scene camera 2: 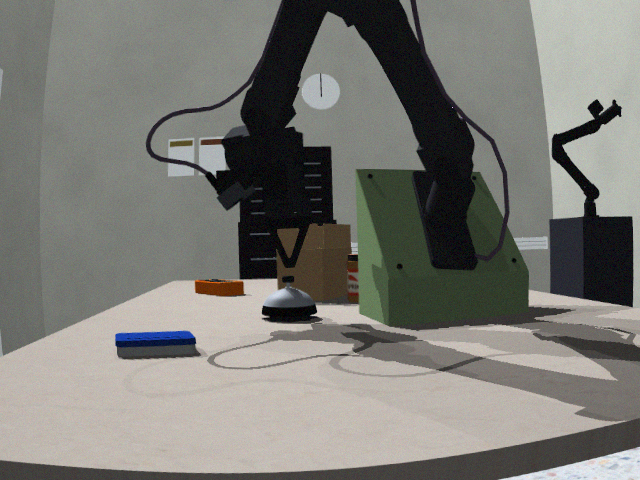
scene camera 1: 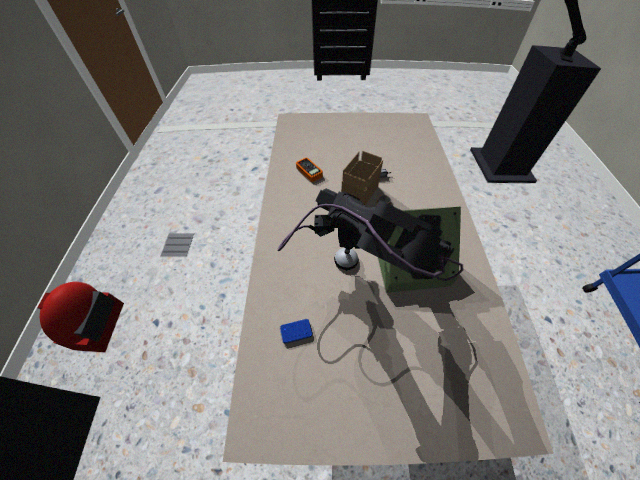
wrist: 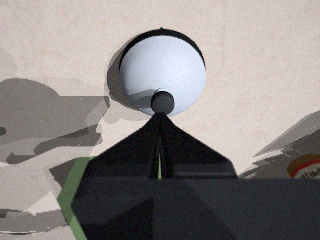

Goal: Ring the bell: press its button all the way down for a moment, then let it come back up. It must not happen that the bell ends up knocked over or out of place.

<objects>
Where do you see a cardboard box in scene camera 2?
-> At 321,269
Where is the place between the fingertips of my gripper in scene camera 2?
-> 289,267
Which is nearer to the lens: the blue block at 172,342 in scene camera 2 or the bell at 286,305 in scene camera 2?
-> The blue block.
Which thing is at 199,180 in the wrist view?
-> My gripper.
</objects>
